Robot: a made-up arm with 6 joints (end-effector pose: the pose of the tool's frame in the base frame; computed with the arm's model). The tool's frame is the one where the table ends. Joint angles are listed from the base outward.
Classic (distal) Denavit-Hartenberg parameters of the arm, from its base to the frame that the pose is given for. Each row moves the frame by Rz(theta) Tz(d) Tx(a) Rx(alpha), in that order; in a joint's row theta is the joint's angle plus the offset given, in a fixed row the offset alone. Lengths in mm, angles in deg.
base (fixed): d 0  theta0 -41.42  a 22.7  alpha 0
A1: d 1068  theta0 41.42  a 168  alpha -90
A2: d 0  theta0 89.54  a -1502  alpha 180
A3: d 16  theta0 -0.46  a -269  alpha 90
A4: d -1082  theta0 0  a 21  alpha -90
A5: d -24  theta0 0  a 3  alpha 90
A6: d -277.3  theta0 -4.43  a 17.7  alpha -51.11
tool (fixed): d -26.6  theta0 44.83  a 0  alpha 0
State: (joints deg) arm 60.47 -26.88 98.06 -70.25 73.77 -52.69
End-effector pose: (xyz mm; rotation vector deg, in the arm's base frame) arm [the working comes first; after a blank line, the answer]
Working (the frame after each row of the table, in the pose's form):
after base (fixed): 17.0 -15.0 0.0 0.00 0.00 -41.42
after A1: 99.8 131.2 1068.0 -80.78 -47.08 47.08
after A2: -240.2 -469.1 2402.2 42.86 79.15 -1.72
after A3: -334.9 -668.8 2248.2 -135.57 -79.01 -42.67
after A4: -654.7 -1193.2 3139.2 40.03 61.10 125.45
after A5: -672.3 -1206.1 3128.8 -19.20 -98.22 -66.23
after A6: -526.9 -1442.7 3140.9 16.11 -51.71 -136.70

-516.8 -1457.1 3120.9 -4.17 -46.69 -95.01
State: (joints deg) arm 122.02 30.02 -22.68 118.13 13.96 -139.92
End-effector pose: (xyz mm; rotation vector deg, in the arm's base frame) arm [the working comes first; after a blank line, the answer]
Working (the frame after each row of the table, in the pose's form):
after base (fixed): 17.0 -15.0 0.0 0.00 0.00 -41.42
after A1: -72.1 127.4 1068.0 -51.04 -92.12 92.12
after A2: -464.9 755.7 2374.5 -46.07 77.32 1.93
after A3: -564.8 945.6 2537.5 18.85 34.02 -55.85
after A4: -901.0 1518.0 1682.8 -43.39 -40.23 42.12
after A5: -881.1 1512.4 1670.2 31.75 13.51 62.41
after A6: -1002.8 1581.8 1430.3 -44.22 67.61 -56.69

-1028.7 1582.1 1424.2 -14.44 75.86 -19.21
